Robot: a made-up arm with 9 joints.
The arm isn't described. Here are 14 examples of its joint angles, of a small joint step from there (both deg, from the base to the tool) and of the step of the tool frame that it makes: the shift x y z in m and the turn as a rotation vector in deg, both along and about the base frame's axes.
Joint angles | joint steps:
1: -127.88 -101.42 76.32 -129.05 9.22 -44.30 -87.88 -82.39 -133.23 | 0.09 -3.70 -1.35 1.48 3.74 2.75 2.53 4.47 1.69
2: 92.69 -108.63 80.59 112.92 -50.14 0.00 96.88 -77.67 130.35 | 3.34 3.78 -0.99 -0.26 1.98 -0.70 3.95 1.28 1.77
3: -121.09 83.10 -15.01 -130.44 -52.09 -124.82 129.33 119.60 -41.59 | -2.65 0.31 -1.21 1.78 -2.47 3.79 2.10 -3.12 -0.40
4: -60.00 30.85 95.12 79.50 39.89 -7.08 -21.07 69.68 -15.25 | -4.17 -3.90 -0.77 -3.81 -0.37 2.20 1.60 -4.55 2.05
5: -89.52 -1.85 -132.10 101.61 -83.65 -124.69 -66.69 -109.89 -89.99 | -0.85 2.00 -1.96 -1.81 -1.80 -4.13 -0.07 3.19 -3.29
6: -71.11 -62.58 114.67 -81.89 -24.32 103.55 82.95 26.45 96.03 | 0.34 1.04 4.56 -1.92 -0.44 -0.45 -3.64 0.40 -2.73
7: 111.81 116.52 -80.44 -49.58 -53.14 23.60 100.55 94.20 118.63 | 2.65 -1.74 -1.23 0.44 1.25 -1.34 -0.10 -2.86 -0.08
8: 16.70 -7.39 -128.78 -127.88 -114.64 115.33 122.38 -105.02 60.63 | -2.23 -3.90 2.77 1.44 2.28 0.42 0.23 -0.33 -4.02
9: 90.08 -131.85 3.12 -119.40 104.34 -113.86 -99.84 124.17 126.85 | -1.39 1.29 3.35 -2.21 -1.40 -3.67 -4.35 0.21 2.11
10: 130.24 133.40 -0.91 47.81 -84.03 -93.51 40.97 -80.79 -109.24 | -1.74 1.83 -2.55 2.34 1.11 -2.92 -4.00 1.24 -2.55
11: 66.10 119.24 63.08 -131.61 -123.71 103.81 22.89 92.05 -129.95 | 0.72 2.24 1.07 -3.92 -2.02 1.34 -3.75 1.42 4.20
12: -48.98 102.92 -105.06 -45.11 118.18 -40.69 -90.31 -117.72 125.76 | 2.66 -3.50 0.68 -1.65 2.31 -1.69 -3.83 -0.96 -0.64
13: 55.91 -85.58 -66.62 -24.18 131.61 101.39 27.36 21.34 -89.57 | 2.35 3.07 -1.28 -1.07 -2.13 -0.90 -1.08 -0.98 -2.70
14: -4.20 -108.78 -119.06 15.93 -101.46 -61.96 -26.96 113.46 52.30 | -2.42 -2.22 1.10 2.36 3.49 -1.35 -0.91 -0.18 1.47
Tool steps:
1: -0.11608 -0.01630 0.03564 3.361 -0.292 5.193
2: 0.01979 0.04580 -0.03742 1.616 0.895 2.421
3: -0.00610 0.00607 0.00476 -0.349 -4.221 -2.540
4: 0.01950 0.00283 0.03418 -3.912 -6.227 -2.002
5: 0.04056 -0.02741 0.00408 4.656 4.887 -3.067
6: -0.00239 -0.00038 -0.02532 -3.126 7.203 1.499
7: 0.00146 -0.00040 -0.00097 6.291 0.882 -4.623
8: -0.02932 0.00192 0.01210 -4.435 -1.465 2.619
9: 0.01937 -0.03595 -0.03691 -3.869 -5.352 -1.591
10: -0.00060 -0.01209 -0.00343 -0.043 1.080 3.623
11: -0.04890 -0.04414 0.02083 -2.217 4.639 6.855
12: 0.00527 0.01969 0.05012 5.304 -4.437 -1.435
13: -0.00299 0.00395 -0.02807 5.443 6.726 2.571
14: 0.04352 -0.03001 0.00976 -3.508 0.776 4.232
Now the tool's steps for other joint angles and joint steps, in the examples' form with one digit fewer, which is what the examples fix.
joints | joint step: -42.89 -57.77 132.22 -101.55 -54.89 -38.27 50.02 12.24 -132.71 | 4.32 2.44 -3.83 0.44 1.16 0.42 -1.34 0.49 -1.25
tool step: 0.0510 -0.0289 0.0496 4.03 0.23 -6.53
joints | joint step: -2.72 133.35 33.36 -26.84 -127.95 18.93 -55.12 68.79 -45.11 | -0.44 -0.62 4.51 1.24 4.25 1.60 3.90 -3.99 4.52
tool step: 0.0488 -0.0019 -0.0315 -5.09 0.83 -14.98
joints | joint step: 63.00 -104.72 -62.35 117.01 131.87 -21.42 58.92 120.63 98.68 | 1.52 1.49 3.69 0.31 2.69 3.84 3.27 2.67 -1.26
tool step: 0.0145 -0.0577 -0.0539 6.23 -6.69 1.38
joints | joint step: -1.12 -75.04 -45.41 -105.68 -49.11 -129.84 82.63 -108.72 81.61 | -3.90 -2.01 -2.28 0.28 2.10 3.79 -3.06 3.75 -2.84
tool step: -0.0186 0.0549 0.0447 -9.66 -0.58 4.05
